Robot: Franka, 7 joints.
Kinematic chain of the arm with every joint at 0, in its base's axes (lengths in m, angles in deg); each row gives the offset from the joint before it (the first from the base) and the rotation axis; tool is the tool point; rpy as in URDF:
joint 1: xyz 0 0 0.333 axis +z
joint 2: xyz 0 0 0 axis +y
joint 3: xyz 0 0 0.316 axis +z
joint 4: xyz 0.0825 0 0 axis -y
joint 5: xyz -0.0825 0 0.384 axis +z
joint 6: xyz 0 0 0 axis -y
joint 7: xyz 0.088 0 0 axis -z
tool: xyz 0 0 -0.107 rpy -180 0 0
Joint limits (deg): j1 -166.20..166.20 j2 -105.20..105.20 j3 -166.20..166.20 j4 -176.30..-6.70 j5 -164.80..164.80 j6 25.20..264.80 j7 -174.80..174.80
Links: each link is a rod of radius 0.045 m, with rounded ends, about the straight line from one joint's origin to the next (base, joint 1, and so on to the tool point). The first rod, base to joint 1, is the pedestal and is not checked.
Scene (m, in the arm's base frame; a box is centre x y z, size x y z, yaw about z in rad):
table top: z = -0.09
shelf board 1: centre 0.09 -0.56 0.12 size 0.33 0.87 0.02 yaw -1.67
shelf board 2: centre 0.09 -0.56 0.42 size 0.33 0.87 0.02 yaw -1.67
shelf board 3: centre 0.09 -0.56 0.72 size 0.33 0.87 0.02 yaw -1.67
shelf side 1: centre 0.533 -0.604 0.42 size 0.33 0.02 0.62 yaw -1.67
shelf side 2: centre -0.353 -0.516 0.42 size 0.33 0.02 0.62 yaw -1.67
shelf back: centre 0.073 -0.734 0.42 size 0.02 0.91 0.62 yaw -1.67
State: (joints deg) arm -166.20 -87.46 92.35 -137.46 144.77 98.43 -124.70
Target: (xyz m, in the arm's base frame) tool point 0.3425 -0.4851 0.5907
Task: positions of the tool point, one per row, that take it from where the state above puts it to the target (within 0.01 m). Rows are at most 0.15 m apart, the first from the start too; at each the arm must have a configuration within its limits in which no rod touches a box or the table.
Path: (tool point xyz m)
1: 0.2158 -0.4325 0.2677
2: 0.2276 -0.3698 0.2699
3: 0.2272 -0.3087 0.2673
4: 0.2154 -0.2512 0.2607
5: 0.2765 -0.2983 0.3563
6: 0.3225 -0.3199 0.4717
7: 0.3601 -0.3083 0.5907
8: 0.3617 -0.3980 0.5888
9: 0.3425 -0.4851 0.5907

